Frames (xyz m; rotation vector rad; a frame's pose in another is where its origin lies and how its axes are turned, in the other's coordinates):
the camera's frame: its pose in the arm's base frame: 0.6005 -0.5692 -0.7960 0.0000 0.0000 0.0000
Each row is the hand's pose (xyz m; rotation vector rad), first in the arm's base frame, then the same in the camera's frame.
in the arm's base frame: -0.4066 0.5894 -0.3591 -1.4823 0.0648 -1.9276
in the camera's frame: -1.0071 1.1586 0.4369 -1.4823 0.0648 -1.9276
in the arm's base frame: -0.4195 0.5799 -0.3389 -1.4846 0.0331 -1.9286
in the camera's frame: -1.0200 1.1491 0.4571 -1.4846 0.0331 -1.9286
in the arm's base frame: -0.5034 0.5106 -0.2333 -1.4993 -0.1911 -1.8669
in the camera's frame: -1.1039 1.0798 0.5627 -1.4993 -0.1911 -1.8669
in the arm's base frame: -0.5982 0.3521 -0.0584 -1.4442 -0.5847 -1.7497
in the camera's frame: -1.1987 0.9213 0.7376 -1.4442 -0.5847 -1.7497
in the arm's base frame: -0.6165 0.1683 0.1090 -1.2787 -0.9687 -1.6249
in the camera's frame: -1.2170 0.7375 0.9050 -1.2787 -0.9687 -1.6249
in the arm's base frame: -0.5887 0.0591 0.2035 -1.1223 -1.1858 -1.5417
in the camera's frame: -1.1892 0.6283 0.9995 -1.1223 -1.1858 -1.5417
